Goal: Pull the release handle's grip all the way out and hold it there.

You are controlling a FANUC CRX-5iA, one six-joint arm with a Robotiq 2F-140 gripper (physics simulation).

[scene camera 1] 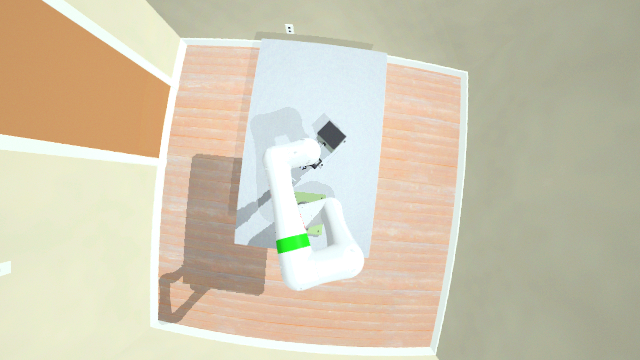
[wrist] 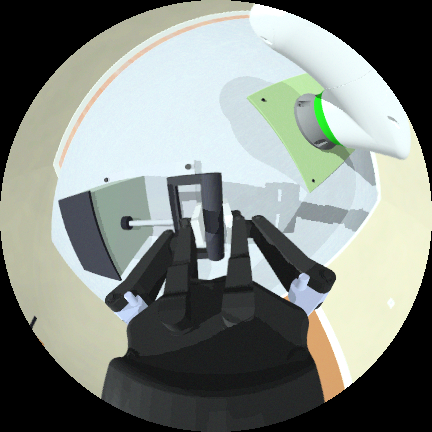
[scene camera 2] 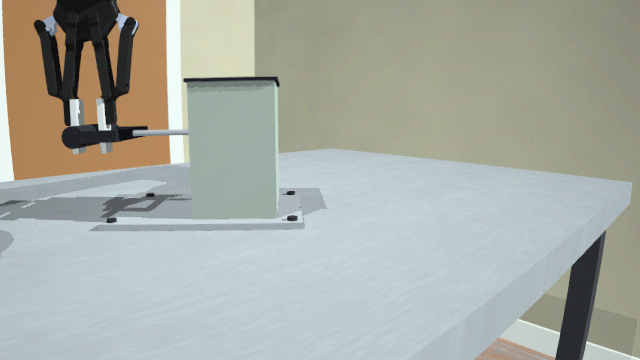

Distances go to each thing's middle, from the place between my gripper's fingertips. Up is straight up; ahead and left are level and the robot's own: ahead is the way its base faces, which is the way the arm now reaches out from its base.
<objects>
Right now my hand is 140 mm short of the base plate (scene camera 2: 173, 212), 80 mm above it and 60 mm to the left of it.
</objects>
